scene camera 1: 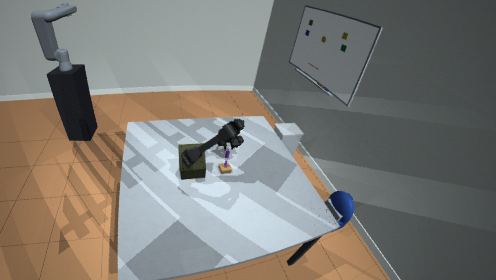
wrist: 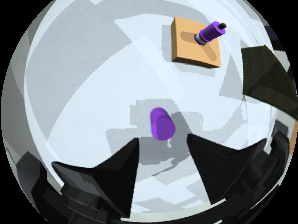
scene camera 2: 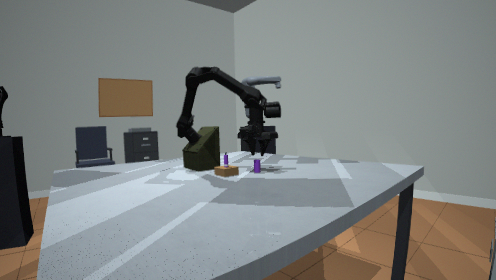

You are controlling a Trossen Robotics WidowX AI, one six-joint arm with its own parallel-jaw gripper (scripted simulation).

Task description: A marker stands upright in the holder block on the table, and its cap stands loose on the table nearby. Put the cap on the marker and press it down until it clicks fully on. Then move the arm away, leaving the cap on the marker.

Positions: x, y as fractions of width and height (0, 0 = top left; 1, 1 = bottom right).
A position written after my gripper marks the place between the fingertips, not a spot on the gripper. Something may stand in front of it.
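What I can see is my gripper (scene camera 2: 0.52, 0.56), and the wrist view has that gripper too, at (wrist: 0.55, 0.63).
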